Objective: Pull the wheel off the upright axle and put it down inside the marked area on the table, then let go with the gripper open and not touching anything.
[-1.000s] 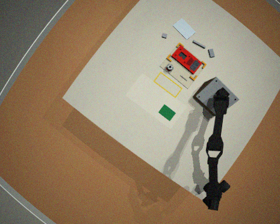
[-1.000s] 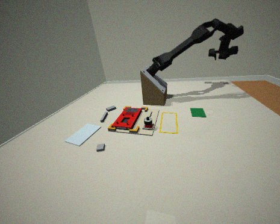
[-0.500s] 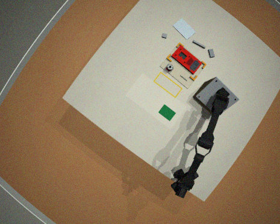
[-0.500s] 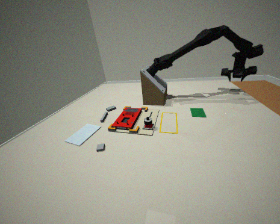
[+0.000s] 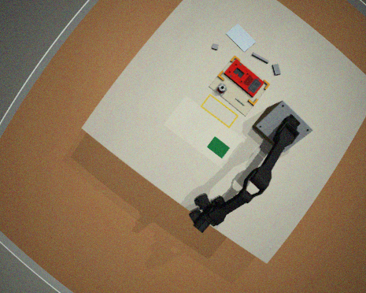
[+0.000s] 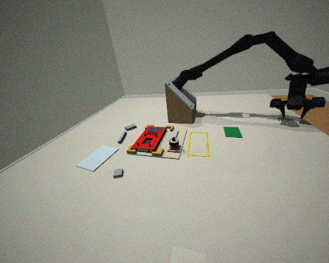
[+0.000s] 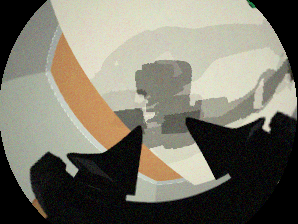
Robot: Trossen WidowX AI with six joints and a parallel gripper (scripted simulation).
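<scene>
The dark grey wheel is 350 mm ahead of my gripper tip, 530 mm to the right of it and 30 mm above it. The rest, counted from my gripper tip: green tile: 160 mm ahead, 290 mm to the right, 10 mm below; then pale blue sheet: 470 mm ahead, 840 mm to the right, 10 mm below.
</scene>
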